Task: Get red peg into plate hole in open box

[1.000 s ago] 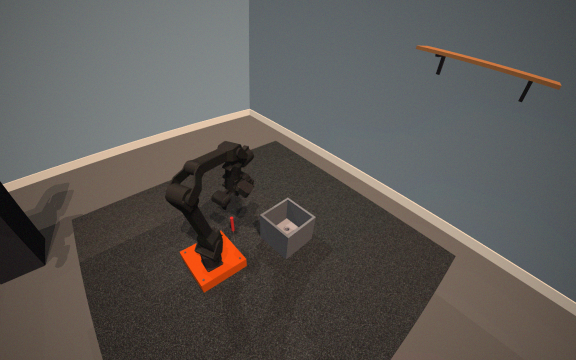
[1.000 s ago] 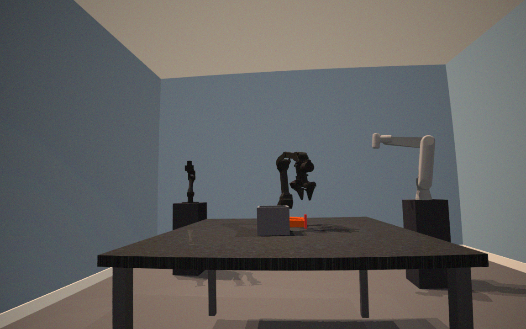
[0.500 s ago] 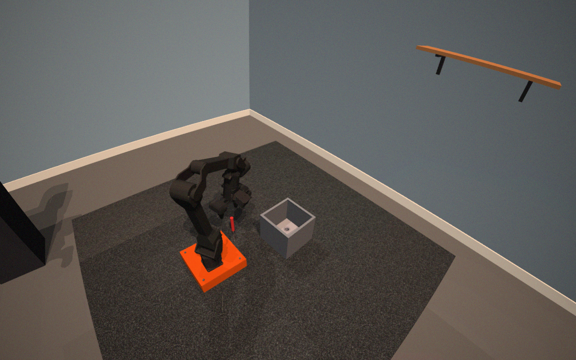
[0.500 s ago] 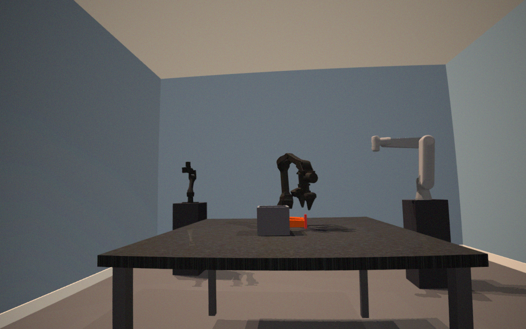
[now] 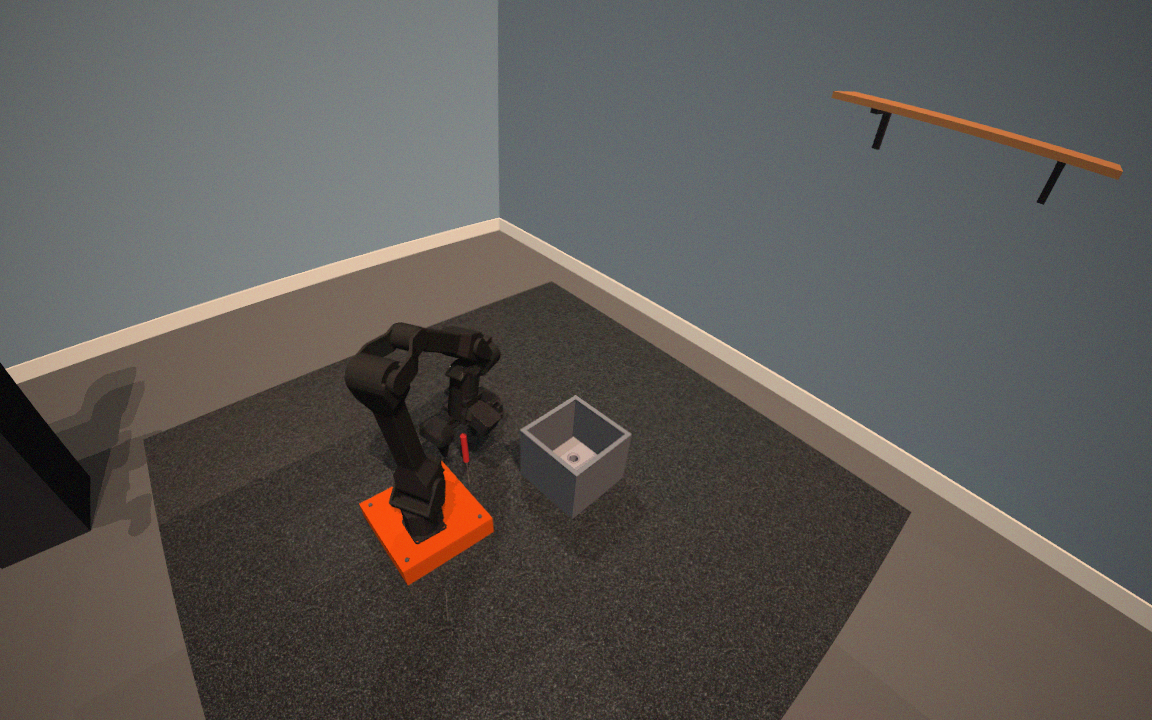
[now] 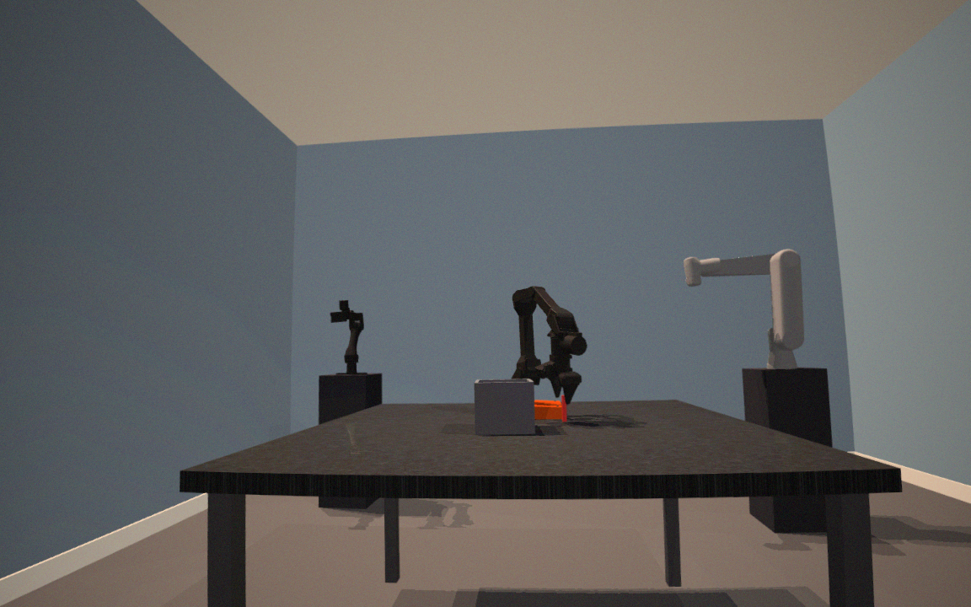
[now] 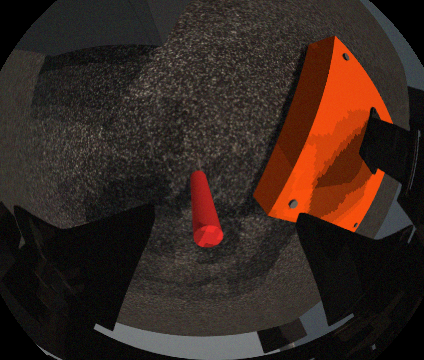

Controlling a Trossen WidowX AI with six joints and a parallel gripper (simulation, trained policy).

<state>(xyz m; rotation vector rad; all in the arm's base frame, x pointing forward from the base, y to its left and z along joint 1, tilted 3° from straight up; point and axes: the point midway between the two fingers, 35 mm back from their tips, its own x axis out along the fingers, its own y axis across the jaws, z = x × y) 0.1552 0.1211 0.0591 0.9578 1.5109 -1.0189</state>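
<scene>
Right now my gripper tip is 20 mm above the red peg and 10 mm short of it. The rest, counted from my gripper tip: pale plate: 180 mm ahead, 170 mm to the right, 20 mm below.
</scene>
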